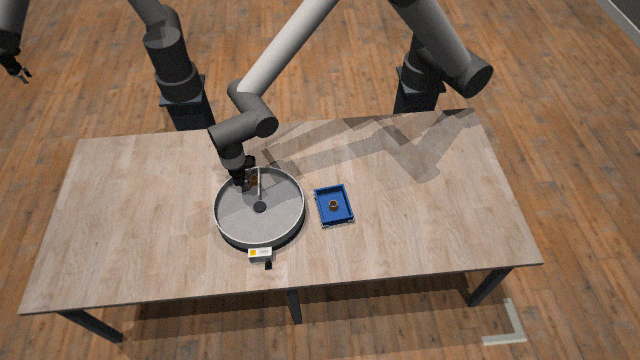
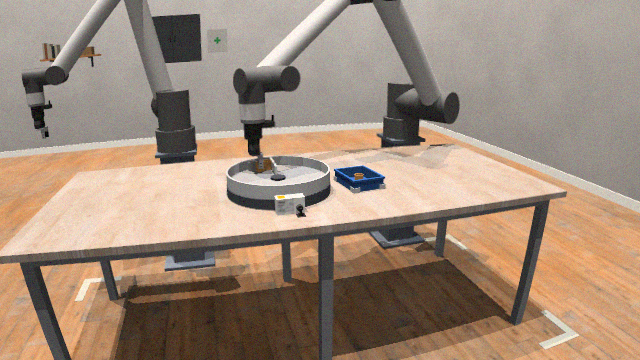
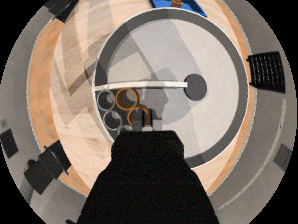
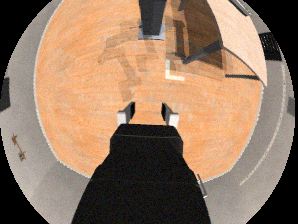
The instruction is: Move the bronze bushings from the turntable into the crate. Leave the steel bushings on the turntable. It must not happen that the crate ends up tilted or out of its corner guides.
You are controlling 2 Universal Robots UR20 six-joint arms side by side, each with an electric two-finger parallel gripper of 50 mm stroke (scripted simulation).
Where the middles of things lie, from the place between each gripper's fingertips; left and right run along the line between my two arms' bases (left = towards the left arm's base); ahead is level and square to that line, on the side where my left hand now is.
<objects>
Right now the blue crate [image 1: 343, 214] is 10 cm ahead of my left hand, 40 cm to the left of it and 6 cm below it. The rest, counted from my left hand: turntable [image 1: 240, 214] 11 cm ahead, 6 cm to the left, 4 cm below.
</objects>
